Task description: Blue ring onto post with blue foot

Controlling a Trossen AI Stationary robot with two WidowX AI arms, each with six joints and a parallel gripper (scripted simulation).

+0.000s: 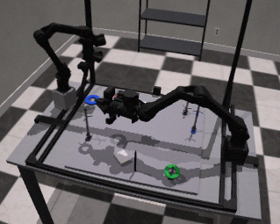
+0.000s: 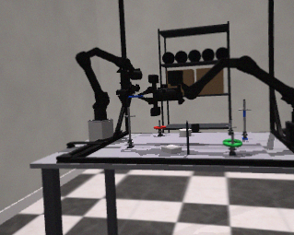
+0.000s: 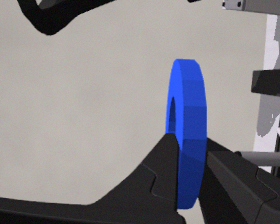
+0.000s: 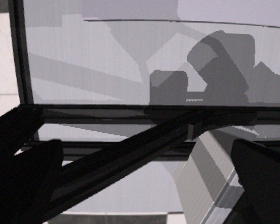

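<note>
Right now my right hand is 300 mm short of the blue ring, 200 mm to the right of it and 30 mm below it. The rest, counted from my right hand: white block (380 mm ahead, 400 mm to the left, 200 mm below).
</note>
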